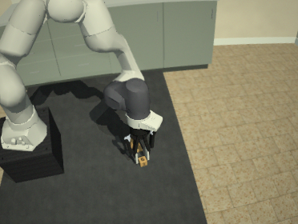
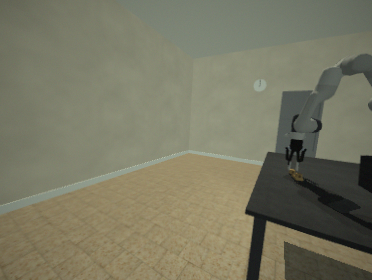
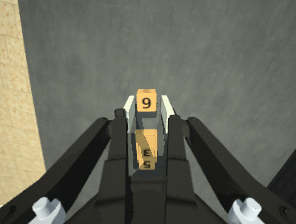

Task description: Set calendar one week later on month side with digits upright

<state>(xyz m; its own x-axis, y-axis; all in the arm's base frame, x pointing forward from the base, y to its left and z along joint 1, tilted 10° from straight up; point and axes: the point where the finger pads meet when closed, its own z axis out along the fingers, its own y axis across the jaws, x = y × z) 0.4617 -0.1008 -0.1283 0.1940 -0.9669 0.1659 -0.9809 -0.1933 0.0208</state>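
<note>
Now: hand 5 cm above the orange calendar cube. The rest, counted from my hand: orange calendar tray: 2 cm behind, 11 cm to the left, 5 cm below.
</note>
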